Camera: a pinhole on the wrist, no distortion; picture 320 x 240 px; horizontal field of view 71.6 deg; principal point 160.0 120.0 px. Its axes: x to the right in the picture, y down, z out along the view. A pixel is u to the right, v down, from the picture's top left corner.
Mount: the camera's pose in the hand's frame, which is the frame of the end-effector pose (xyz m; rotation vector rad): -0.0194 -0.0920 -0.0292 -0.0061 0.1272 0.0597
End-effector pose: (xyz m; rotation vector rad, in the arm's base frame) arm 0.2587 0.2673 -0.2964 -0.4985 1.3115 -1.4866
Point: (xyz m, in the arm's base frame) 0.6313 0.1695 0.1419
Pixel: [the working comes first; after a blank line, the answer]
In the camera's frame: -0.2436 -0.1493 0.4938

51 53
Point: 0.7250 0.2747 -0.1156
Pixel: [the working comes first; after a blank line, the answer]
In the camera's frame: -0.2658 0.1382 0.4394

26 190
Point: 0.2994 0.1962 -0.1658
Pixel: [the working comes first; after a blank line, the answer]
In the camera's frame: 0.0070 -0.0200 0.1388

171 88
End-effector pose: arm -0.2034 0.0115 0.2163 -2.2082 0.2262 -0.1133
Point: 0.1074 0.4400 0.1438
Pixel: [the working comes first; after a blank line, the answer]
In the camera's frame: 0.1679 -0.1558 0.4830

237 48
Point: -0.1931 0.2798 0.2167
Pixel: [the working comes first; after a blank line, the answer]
In the camera's frame: -0.0592 -0.0668 0.2345

104 57
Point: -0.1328 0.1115 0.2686
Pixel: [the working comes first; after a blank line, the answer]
In the camera's frame: 0.0555 -0.0216 0.0951

289 70
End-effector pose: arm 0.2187 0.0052 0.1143 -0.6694 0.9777 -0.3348
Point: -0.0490 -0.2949 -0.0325
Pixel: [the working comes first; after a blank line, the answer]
In the camera's frame: 0.1795 -0.0366 -0.3445

behind the camera
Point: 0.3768 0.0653 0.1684
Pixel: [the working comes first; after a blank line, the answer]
In the camera's frame: 0.0146 0.0940 0.2098

175 219
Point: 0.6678 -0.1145 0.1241
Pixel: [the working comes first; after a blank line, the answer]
In the camera's frame: 0.2652 -0.0386 0.4062

305 99
